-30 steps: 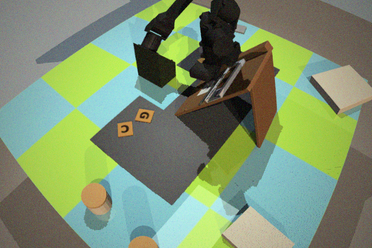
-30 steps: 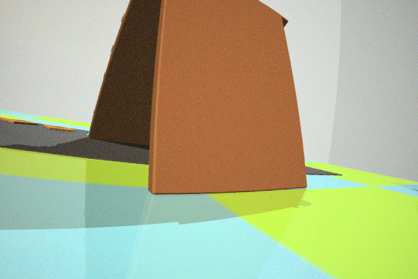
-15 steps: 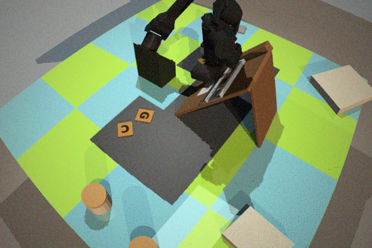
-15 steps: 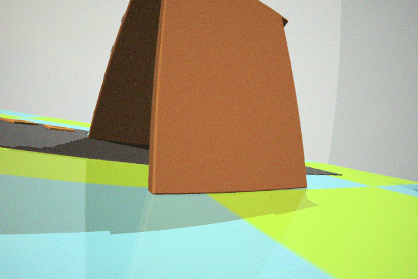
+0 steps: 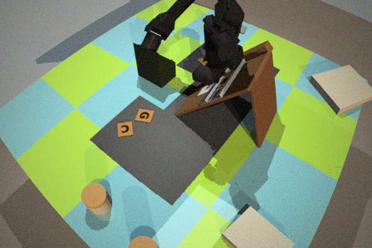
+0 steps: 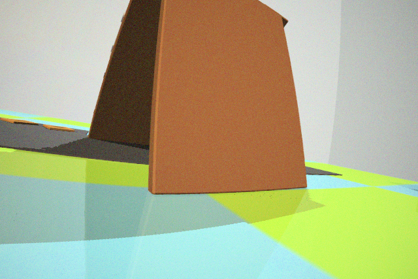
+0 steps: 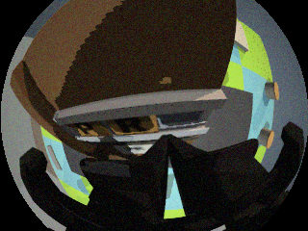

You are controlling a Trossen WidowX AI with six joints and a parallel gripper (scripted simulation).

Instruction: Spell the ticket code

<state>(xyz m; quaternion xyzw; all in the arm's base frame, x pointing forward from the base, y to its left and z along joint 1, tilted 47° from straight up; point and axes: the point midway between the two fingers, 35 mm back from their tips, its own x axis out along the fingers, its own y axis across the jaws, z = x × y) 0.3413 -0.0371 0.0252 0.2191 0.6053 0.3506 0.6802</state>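
The white ticket is 100 mm below my gripper tip, 70 mm behind it and 50 mm to the left of it. Also, from my gripper tip: dark mat (180 mm below, 140 mm behind, 20 mm to the left); then grey slab (560 mm to the left, 310 mm behind, 180 mm below).
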